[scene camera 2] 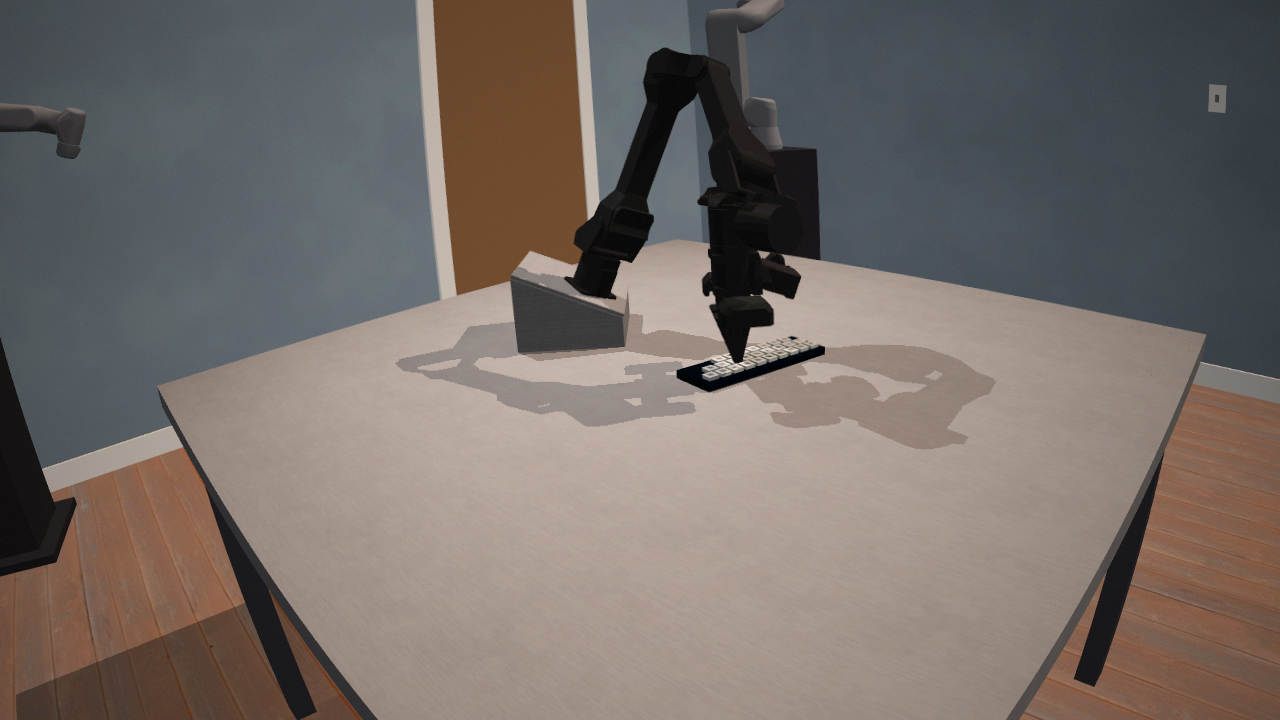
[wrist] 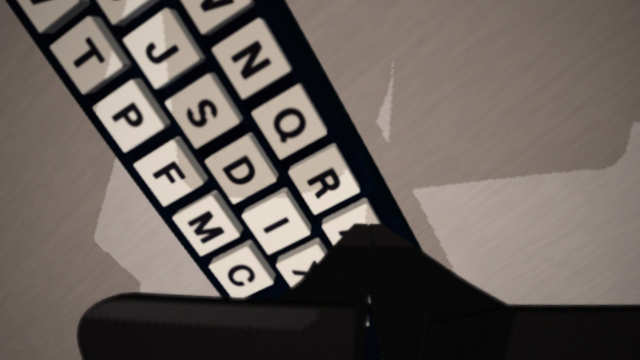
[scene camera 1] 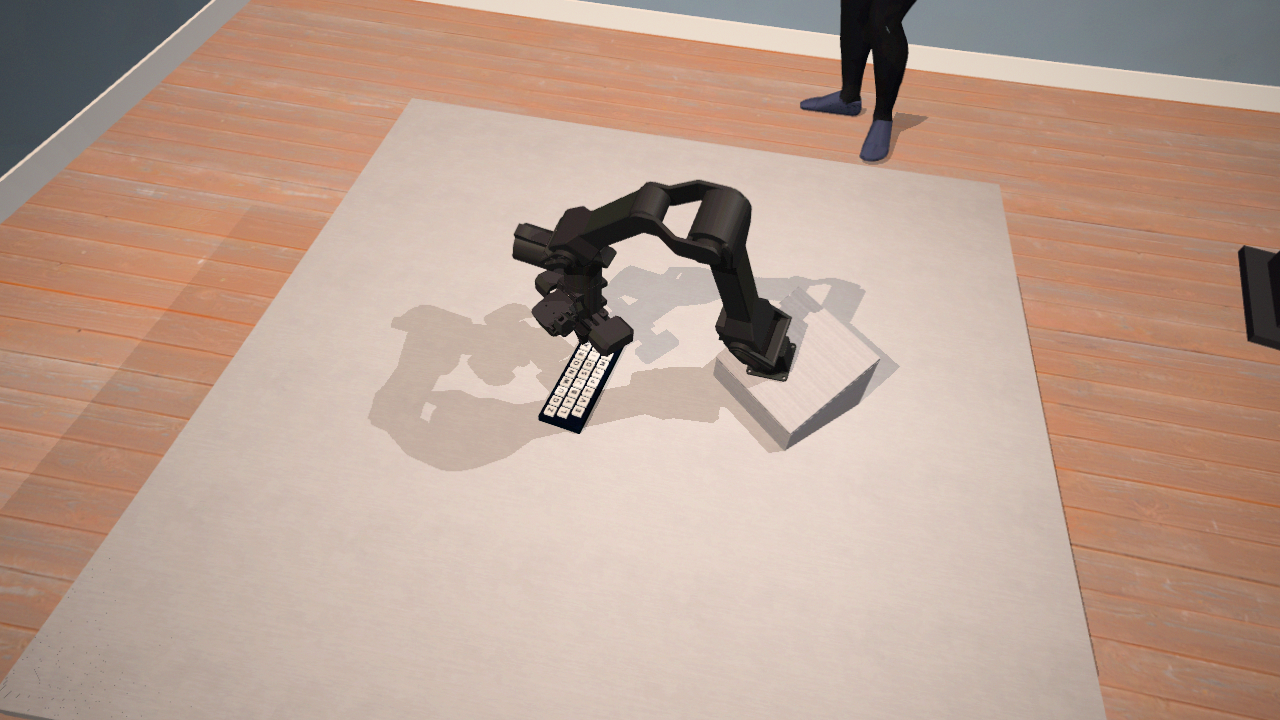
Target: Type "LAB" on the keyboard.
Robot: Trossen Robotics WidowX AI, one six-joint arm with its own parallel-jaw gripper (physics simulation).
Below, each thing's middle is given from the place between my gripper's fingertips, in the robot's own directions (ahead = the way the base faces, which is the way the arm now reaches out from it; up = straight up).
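Labels:
Looking at the dark keyboard (scene camera 2: 693,374), I see my gripper 20 mm above it. My gripper is also 30 mm past the keyboard, and 50 mm to the right of it.

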